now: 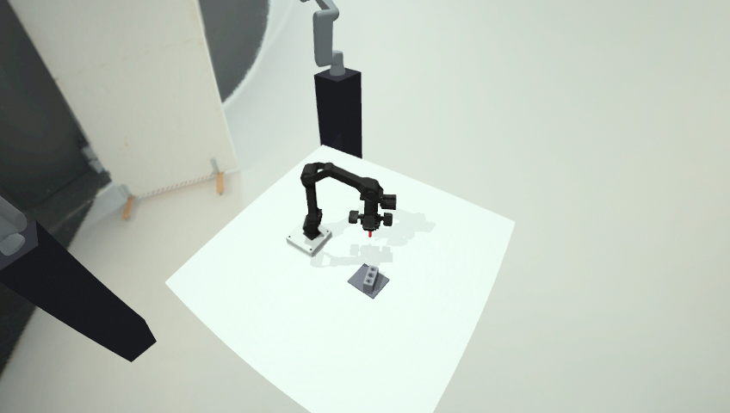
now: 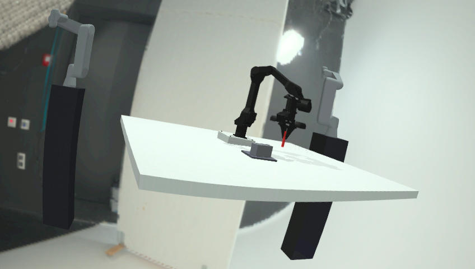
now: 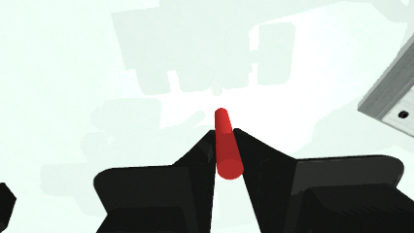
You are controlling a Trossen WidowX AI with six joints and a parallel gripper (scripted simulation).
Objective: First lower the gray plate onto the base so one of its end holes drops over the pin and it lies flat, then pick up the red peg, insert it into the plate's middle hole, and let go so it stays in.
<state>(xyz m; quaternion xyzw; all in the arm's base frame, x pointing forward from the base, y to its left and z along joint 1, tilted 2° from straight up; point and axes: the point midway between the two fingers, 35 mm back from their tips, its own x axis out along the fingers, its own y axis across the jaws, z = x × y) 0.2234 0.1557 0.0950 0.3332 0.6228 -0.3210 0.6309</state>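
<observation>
My gripper tip is 140 mm short of the gray plate, 170 mm to the left of it and 40 mm above it. Also, from my gripper tip: dark square base 130 mm ahead, 150 mm to the right, 80 mm below; red peg right at my gripper tip.
</observation>
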